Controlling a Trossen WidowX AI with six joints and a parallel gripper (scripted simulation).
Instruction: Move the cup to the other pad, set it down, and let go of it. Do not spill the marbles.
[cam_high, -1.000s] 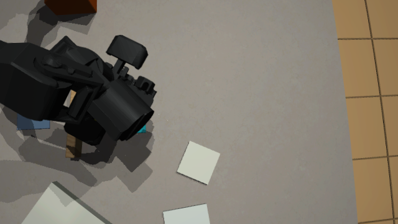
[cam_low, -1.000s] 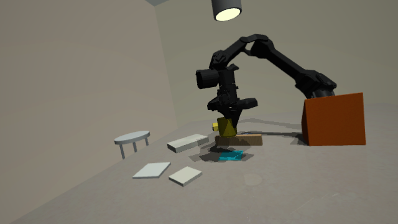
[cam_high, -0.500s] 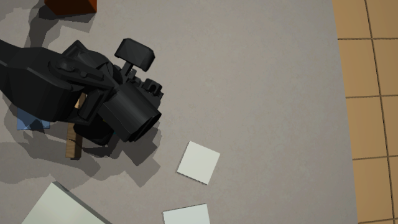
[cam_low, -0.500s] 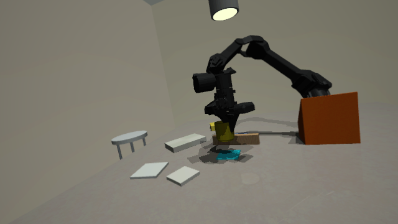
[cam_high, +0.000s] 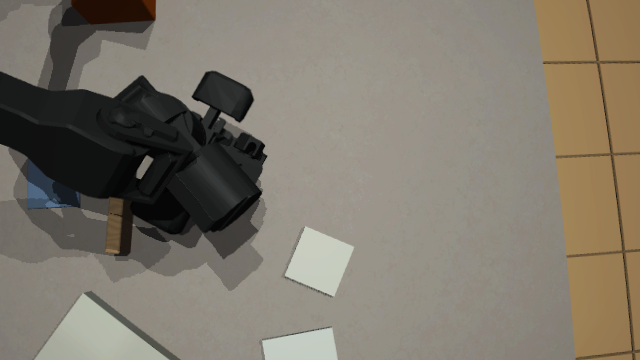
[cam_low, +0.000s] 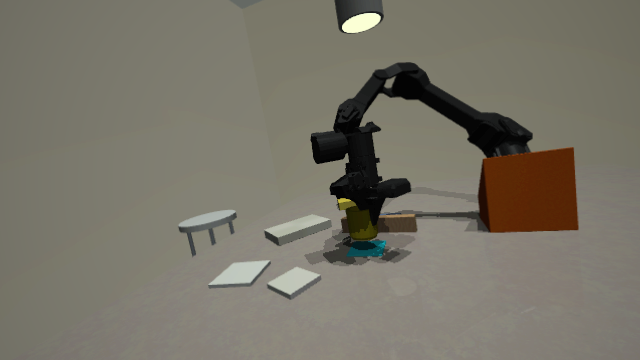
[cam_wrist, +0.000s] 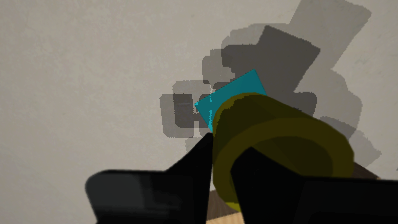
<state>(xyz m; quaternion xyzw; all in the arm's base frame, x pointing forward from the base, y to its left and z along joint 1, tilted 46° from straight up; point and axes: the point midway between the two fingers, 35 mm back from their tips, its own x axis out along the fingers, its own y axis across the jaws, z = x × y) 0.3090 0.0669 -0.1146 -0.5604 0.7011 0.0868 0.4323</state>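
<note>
Right now the cyan pad is 7 cm below my gripper tip, 2 cm to the right of it and 2 cm ahead of it. Also, from my gripper tip: wooden bar 13 cm to the right, 5 cm below, 1 cm ahead; blue pad 24 cm to the right, 7 cm below; yellow cup 2 cm to the right, 2 cm ahead.
</note>
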